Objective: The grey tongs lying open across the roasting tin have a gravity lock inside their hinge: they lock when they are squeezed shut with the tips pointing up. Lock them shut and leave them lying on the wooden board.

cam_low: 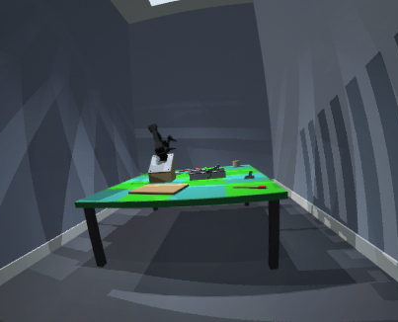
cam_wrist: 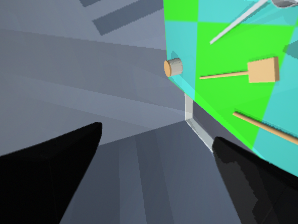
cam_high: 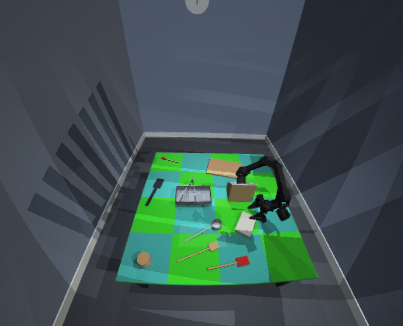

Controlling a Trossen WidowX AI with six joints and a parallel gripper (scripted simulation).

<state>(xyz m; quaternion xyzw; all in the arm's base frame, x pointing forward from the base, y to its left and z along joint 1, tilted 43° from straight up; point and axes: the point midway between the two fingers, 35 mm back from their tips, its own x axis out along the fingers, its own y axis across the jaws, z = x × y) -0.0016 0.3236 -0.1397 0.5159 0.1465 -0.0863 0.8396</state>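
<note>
Right now my gripper tip is 35 cm short of the grey roasting tin, 34 cm to the left of it and 29 cm above it. Round my gripper tip: wooden board: 5 cm ahead, 72 cm to the right, 31 cm below; then white block: 7 cm behind, 9 cm to the right, 30 cm below; then red spatula: 6 cm ahead, 20 cm to the left, 31 cm below.
</note>
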